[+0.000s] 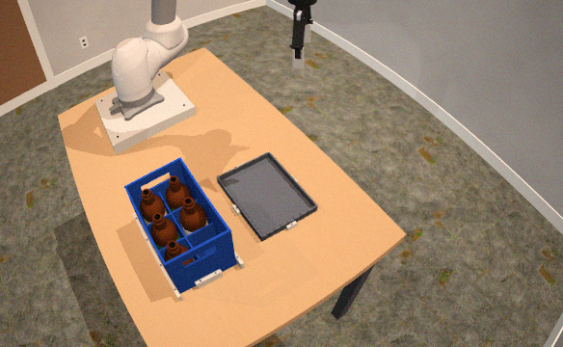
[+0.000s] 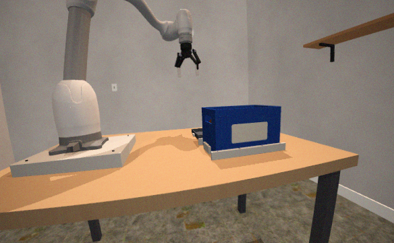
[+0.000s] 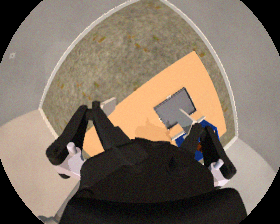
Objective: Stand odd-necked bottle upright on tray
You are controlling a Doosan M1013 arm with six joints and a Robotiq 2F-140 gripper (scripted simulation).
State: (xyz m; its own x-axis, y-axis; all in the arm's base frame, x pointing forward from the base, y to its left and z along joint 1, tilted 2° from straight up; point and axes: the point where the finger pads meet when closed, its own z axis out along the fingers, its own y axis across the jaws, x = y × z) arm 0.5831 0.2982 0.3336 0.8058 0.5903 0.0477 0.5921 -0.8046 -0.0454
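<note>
The bottle lies 530 mm to the right of my hand, 290 mm below it and 50 mm ahead of it. Also, from my hand: blue crate: 490 mm to the right, 300 mm below, 60 mm ahead; then dark tray: 370 mm below, 210 mm to the right, 90 mm ahead.
</note>
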